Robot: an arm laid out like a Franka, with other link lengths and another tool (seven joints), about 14 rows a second.
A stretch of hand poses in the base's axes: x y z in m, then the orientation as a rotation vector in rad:
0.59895, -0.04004, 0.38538, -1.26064, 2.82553, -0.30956
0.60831, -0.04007, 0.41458, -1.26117, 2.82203, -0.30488
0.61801, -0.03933, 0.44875, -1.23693, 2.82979, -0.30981
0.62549, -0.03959, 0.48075, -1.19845, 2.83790, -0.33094
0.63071, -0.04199, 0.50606, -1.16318, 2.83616, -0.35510
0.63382, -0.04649, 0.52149, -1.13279, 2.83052, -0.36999
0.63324, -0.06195, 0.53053, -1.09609, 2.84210, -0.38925
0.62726, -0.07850, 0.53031, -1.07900, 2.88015, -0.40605
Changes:
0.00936, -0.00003, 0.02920, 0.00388, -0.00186, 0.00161
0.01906, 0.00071, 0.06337, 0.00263, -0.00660, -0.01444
0.02654, 0.00045, 0.09537, -0.00663, -0.01948, -0.03883
0.03176, -0.00195, 0.12068, -0.01567, -0.03930, -0.05833
0.03487, -0.00645, 0.13611, -0.01872, -0.05863, -0.07380
0.03429, -0.02191, 0.14515, -0.02889, -0.06621, -0.09878
0.02831, -0.03846, 0.14493, -0.04830, -0.04274, -0.12104

